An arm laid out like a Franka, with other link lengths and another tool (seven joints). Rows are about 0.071 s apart.
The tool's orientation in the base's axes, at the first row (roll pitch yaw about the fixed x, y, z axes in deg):
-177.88 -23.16 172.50
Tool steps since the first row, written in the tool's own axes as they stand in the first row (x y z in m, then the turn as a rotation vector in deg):
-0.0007 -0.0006 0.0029 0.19 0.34 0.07
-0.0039 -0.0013 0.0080 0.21 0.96 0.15
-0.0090 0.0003 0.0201 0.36 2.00 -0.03
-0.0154 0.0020 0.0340 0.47 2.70 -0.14
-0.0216 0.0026 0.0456 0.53 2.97 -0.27
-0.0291 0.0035 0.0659 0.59 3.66 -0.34
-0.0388 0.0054 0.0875 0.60 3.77 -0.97
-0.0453 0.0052 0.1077 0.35 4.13 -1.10
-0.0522 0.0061 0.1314 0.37 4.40 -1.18
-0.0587 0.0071 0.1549 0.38 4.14 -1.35
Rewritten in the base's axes. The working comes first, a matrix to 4 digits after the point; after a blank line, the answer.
The tool's axes in the first row as the columns of a matrix, in the base's axes (used below as rounded here):
-0.9115 0.1160 -0.3945
0.1200 0.9927 0.0146
0.3933 -0.0340 -0.9188

-0.0006 -0.0006 -0.0029 -0.16 0.36 0.00
0.0002 -0.0016 -0.0088 -0.14 0.98 -0.09
0.0003 -0.0005 -0.0220 -0.08 2.03 0.10
0.0009 0.0006 -0.0374 -0.06 2.73 0.22
0.0020 0.0007 -0.0505 -0.03 3.01 0.36
0.0009 0.0009 -0.0721 0.02 3.70 0.42
0.0015 0.0020 -0.0958 0.27 3.80 1.00
-0.0006 0.0013 -0.1169 0.59 4.13 1.01
-0.0035 0.0017 -0.1415 0.64 4.40 1.08
-0.0068 0.0023 -0.1657 0.67 4.14 1.25

